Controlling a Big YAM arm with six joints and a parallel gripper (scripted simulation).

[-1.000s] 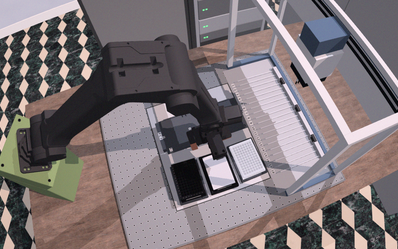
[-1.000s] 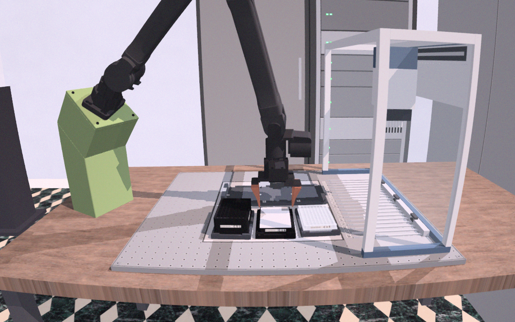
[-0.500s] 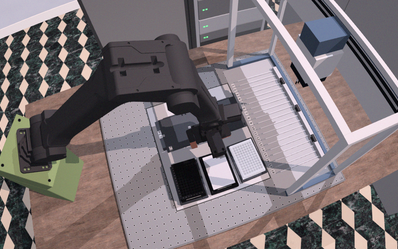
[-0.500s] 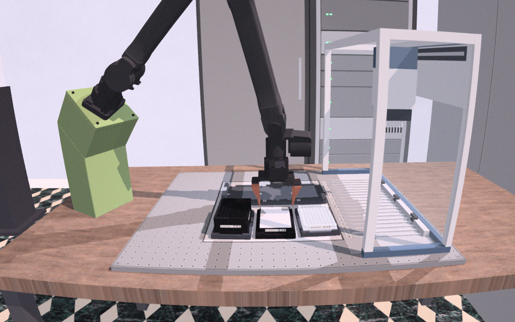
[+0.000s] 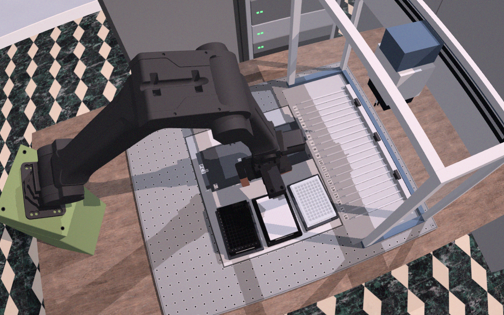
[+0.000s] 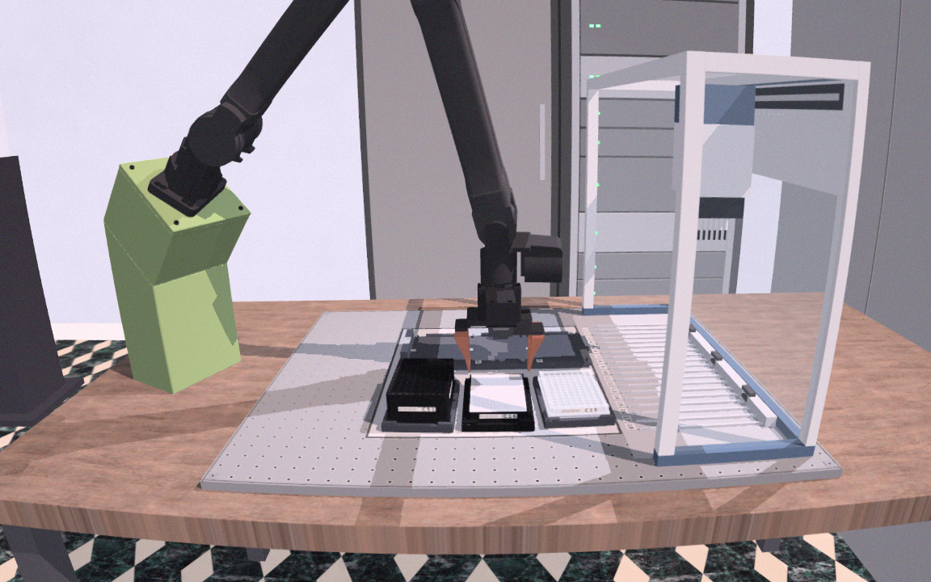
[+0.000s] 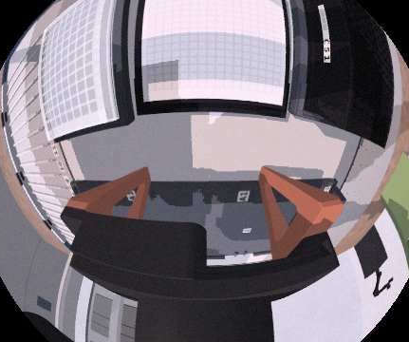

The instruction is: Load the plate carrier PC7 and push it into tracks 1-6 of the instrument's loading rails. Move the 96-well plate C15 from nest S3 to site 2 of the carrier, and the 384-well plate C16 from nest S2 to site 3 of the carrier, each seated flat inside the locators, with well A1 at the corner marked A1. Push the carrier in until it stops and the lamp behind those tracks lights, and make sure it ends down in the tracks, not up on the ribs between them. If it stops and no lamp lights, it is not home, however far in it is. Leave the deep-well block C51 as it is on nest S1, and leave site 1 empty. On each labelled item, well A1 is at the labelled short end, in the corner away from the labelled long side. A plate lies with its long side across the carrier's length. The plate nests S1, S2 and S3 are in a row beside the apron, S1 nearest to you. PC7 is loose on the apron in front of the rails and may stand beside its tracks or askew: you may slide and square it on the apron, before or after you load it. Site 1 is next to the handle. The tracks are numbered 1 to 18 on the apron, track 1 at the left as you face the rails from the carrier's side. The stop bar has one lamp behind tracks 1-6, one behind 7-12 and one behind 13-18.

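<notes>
The nest S2 is 120 mm to the right of my hand, 20 mm behind it and 10 mm below it. The rest, counted from my hand: white 96-well plate C15: 120 mm to the right, 90 mm ahead; dark carrier PC7: 80 mm to the left, 10 mm ahead; nest S3: 120 mm to the right, 90 mm ahead, 10 mm below.
</notes>
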